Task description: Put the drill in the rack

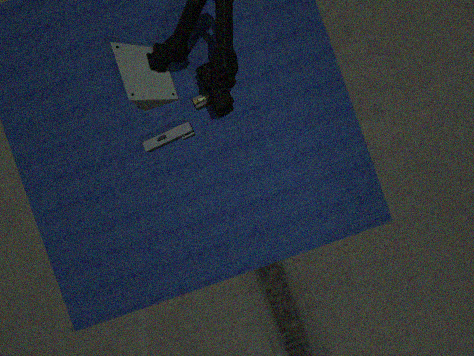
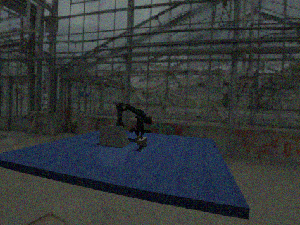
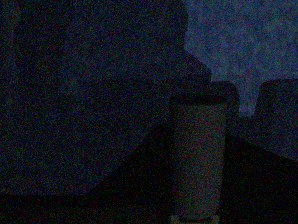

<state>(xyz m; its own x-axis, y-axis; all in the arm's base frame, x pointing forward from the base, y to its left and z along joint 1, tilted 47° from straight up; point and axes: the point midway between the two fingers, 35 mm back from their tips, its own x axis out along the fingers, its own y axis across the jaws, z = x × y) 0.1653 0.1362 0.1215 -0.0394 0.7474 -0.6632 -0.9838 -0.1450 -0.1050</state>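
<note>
My gripper tip is 4 cm to the left of the drill and 4 cm below it. Round my gripper tip: long grey block 11 cm ahead, 21 cm to the right, 4 cm above.
</note>
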